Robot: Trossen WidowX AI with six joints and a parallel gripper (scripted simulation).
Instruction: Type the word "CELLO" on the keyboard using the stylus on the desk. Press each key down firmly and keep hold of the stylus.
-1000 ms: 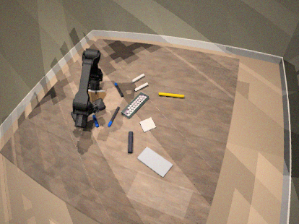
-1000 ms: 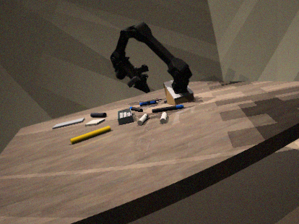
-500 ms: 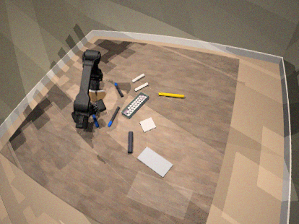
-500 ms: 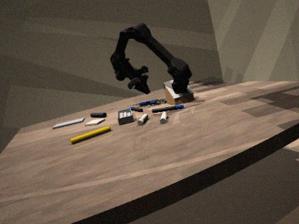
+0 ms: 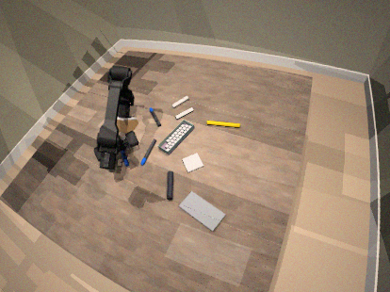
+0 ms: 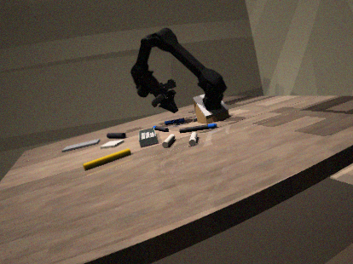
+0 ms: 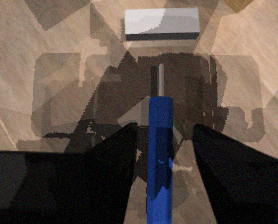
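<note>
Right now my gripper tip is 10 mm past the stylus, 10 mm to the right of it and 40 mm above it. From my gripper tip the other things lie so: grey plate: 450 mm ahead, 50 mm to the right, 50 mm below; dark cylinder: 290 mm ahead, 20 mm to the right, 40 mm below; white card: 310 mm ahead, 110 mm to the left, 50 mm below.
</note>
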